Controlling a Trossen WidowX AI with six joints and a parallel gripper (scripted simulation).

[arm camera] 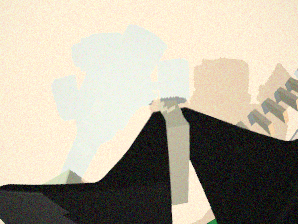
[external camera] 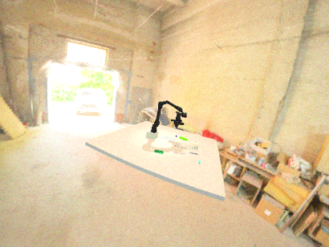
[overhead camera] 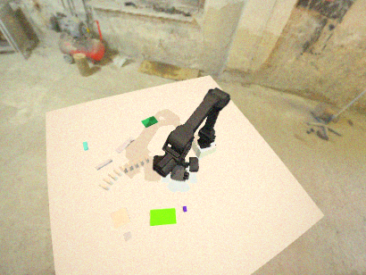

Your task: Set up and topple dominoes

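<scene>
My gripper tip is now 90 mm short of the bright green slab, 150 mm to the right of it and 150 mm above it. Also, from my gripper tip: beige tile 280 mm ahead, 100 mm to the left, 160 mm below; small grey square 260 mm ahead, 190 mm to the left, 160 mm below; small purple cube 20 mm behind, 140 mm to the left, 150 mm below.
</scene>
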